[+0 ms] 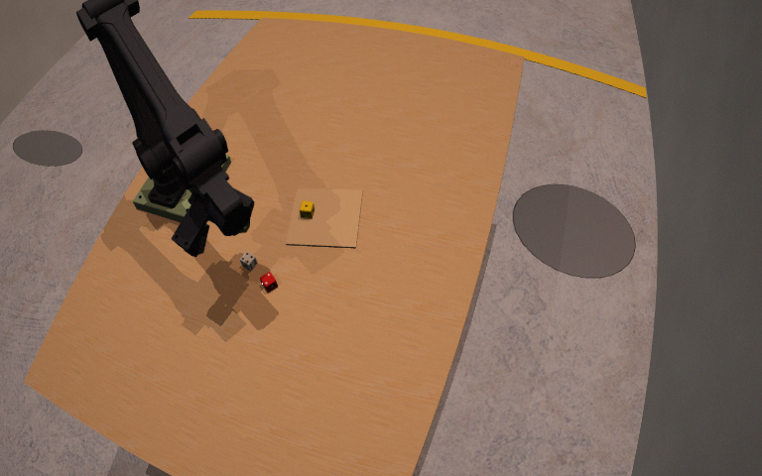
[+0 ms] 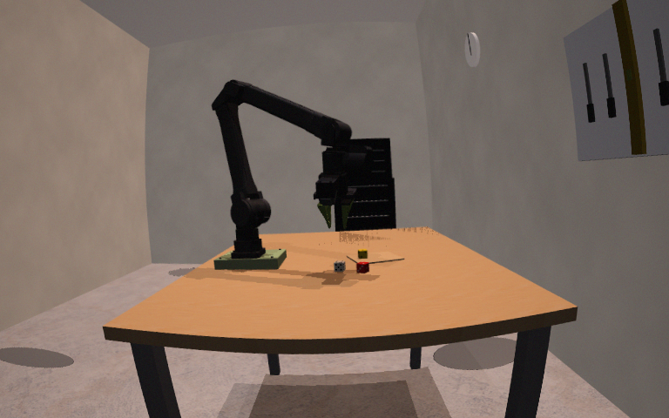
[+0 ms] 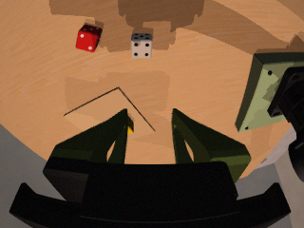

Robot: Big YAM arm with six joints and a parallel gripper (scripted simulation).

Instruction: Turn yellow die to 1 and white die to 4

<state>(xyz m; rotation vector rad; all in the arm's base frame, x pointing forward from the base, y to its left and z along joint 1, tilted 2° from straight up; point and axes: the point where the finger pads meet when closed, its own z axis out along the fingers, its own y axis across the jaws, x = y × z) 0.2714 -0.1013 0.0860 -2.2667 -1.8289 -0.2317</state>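
Now: the white die 10 mm to the right of my hand and 110 mm below it. Round my hand: yellow die 70 mm ahead, 130 mm to the left, 100 mm below; then tan mat 110 mm ahead, 140 mm to the left, 120 mm below; then red die 60 mm ahead, 40 mm to the right, 110 mm below.
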